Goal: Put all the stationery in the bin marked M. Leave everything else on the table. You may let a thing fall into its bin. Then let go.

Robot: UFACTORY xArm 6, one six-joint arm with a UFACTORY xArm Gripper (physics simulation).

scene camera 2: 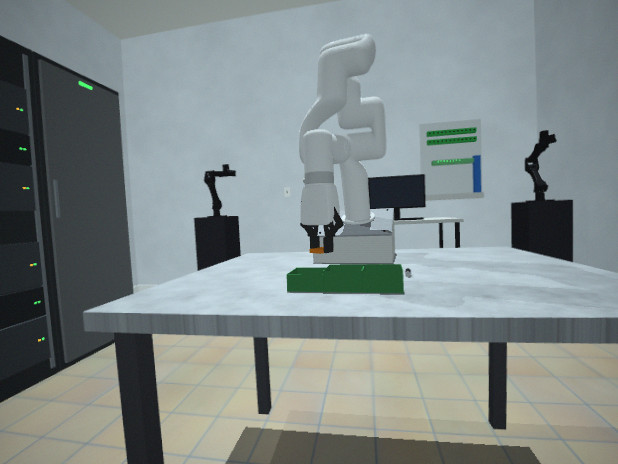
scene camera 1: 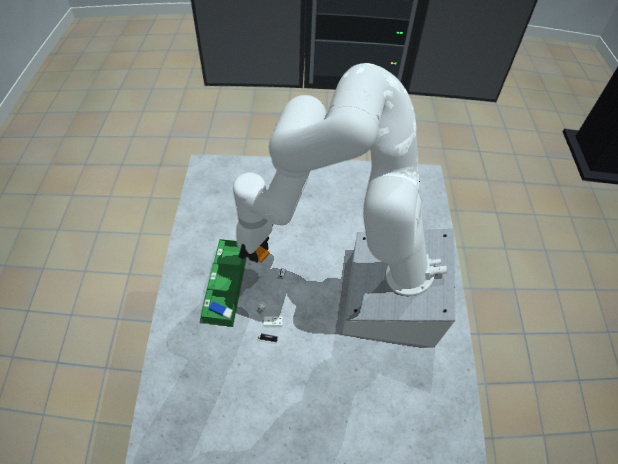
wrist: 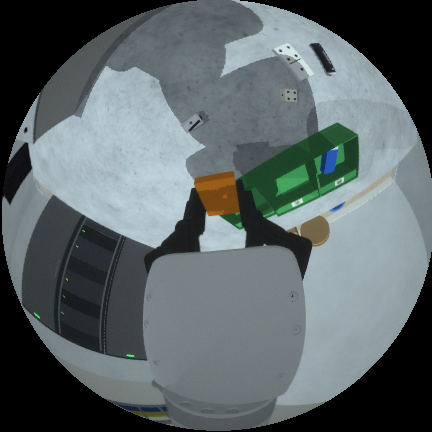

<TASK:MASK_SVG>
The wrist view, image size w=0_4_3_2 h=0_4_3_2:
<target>my gripper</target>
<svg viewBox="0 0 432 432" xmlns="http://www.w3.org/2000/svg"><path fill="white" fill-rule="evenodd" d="M242 178L236 179L235 186L241 227L244 227L246 231L245 247L200 251L198 236L203 234L205 228L206 210L195 187L192 187L189 199L185 204L183 219L176 222L174 231L161 242L160 246L158 245L144 256L147 280L143 300L142 328L145 353L150 371L155 382L162 386L163 394L171 404L185 412L203 417L229 418L246 415L263 408L276 396L282 395L294 378L304 344L305 300L302 279L309 260L312 243L308 238L287 232L281 226L263 217L262 212L255 207L251 190L244 191ZM226 412L226 410L228 409L239 410L236 413ZM200 410L211 409L213 410L213 412L203 413Z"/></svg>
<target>green three-part bin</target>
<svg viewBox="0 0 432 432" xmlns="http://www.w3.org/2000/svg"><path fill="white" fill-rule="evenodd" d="M219 215L237 229L244 228L241 227L239 212ZM358 134L335 122L279 152L237 179L242 178L244 191L251 190L255 207L262 212L263 217L268 218L275 214L278 217L358 177ZM338 146L334 171L323 174L320 170L321 154Z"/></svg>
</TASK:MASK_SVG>
